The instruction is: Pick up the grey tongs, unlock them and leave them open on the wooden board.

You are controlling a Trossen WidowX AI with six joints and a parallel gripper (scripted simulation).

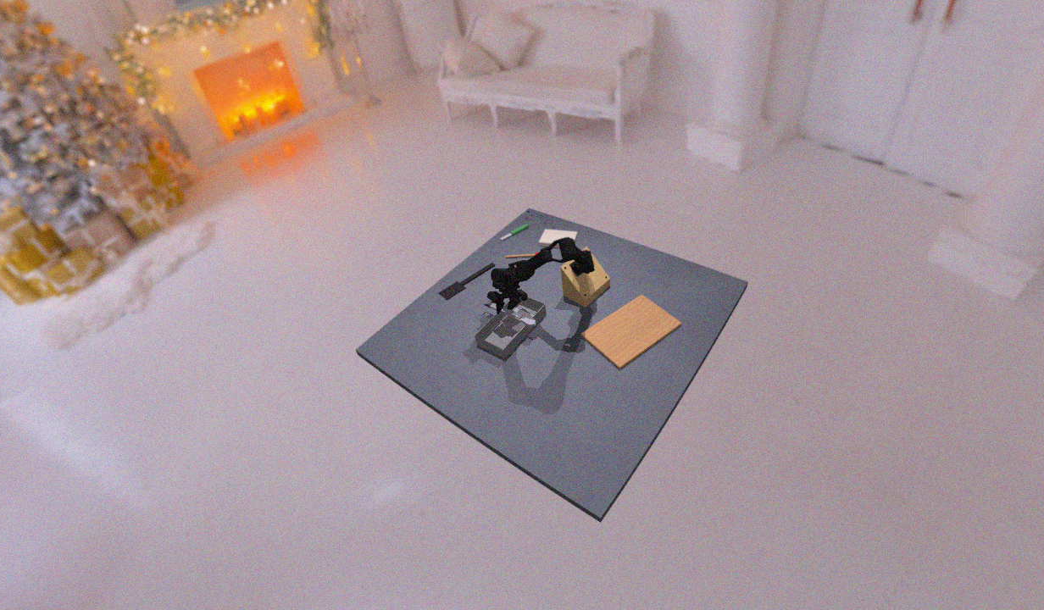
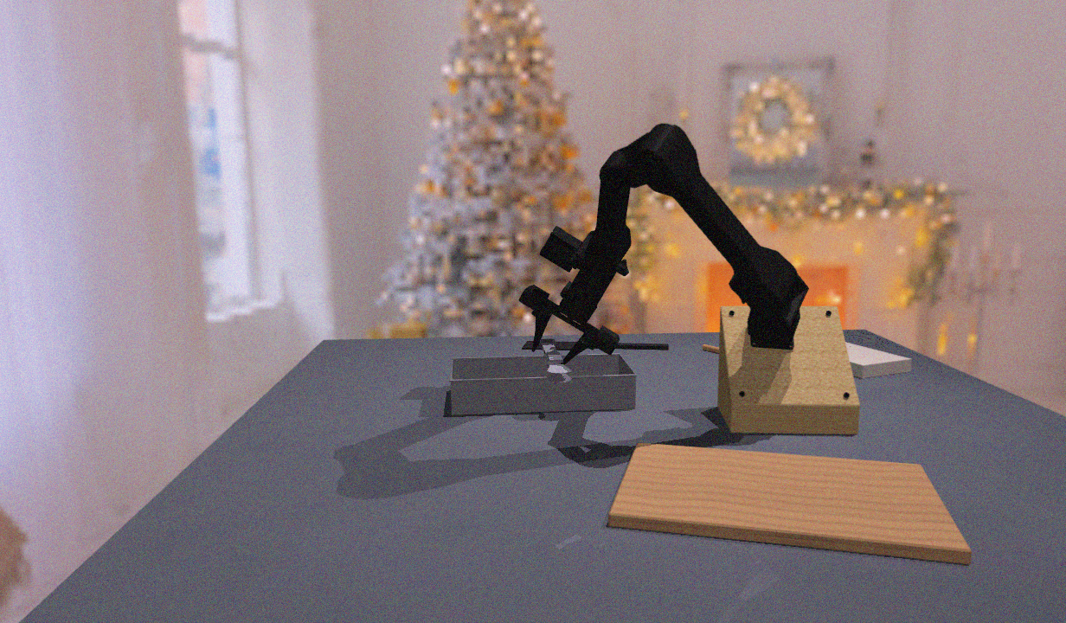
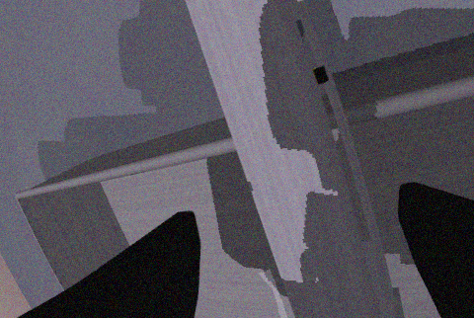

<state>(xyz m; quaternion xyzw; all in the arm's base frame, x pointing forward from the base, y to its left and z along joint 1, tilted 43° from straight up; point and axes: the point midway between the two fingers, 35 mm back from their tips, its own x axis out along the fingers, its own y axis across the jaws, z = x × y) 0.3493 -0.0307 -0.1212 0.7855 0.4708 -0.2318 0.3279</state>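
My gripper tip is now 60 mm to the right of the grey roasting tin and 30 mm above it. From my gripper tip the other things lie so: white pad: 580 mm behind, 240 mm to the right, 40 mm below; then black flat tool: 360 mm to the right, 50 mm below, 40 mm behind; then wooden board: 450 mm to the left, 330 mm behind, 50 mm below.
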